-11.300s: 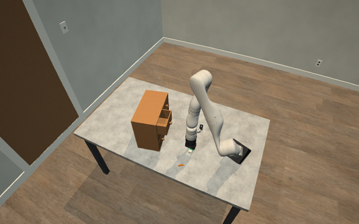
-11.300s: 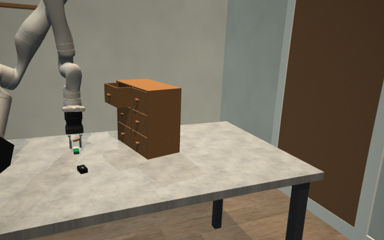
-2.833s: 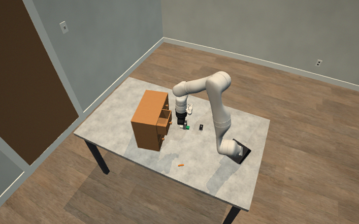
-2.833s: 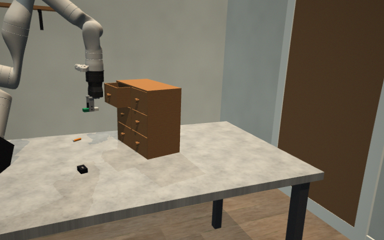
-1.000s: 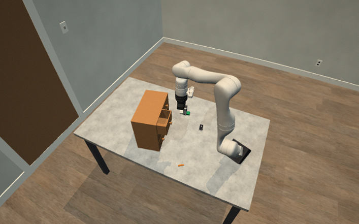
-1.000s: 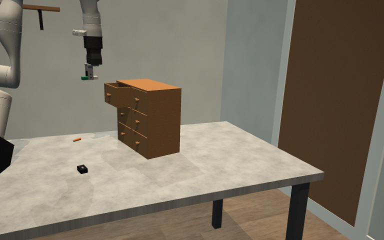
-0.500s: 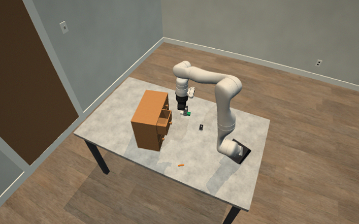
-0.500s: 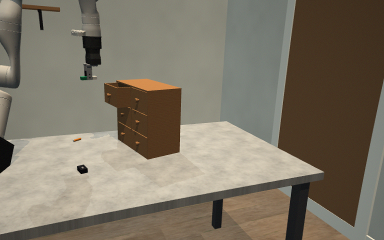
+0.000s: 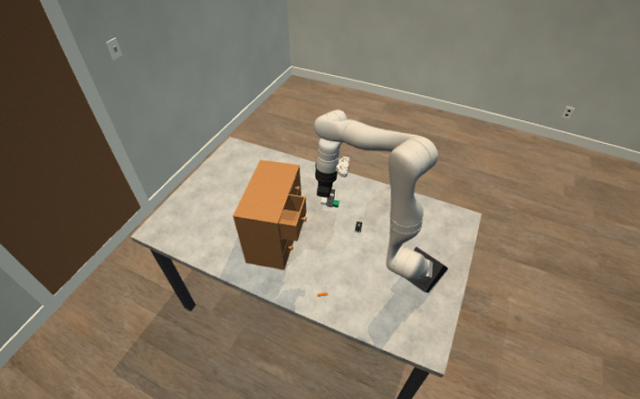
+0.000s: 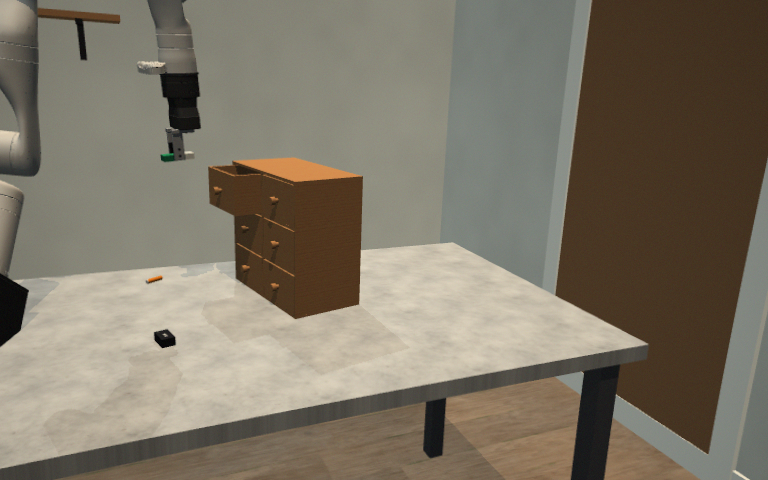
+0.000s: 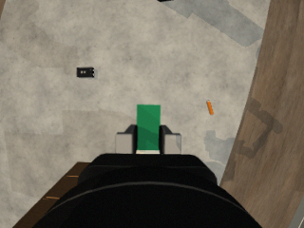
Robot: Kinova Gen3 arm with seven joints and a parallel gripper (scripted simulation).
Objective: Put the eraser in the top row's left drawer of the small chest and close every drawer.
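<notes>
The eraser is 1 cm below my hand and 1 cm ahead of it. Round my hand: orange stick 35 cm below, 19 cm to the left, 3 cm behind; black block 35 cm below, 18 cm to the right, 8 cm behind.
</notes>
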